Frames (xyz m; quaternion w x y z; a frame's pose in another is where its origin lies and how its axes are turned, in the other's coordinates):
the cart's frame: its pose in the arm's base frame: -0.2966 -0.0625 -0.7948 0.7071 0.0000 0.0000 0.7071
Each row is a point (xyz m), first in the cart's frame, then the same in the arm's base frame.
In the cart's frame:
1: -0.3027 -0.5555 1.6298
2: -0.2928 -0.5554 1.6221
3: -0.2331 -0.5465 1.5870
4: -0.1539 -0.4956 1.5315
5: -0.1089 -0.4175 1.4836
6: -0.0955 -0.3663 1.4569
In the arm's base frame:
1: 0.2589 -0.3652 0.8350
2: 0.2588 -0.3553 0.8273
3: 0.2499 -0.2956 0.7922
4: 0.1990 -0.2164 0.7367
5: 0.1209 -0.1714 0.6888
6: 0.0697 -0.1580 0.6621

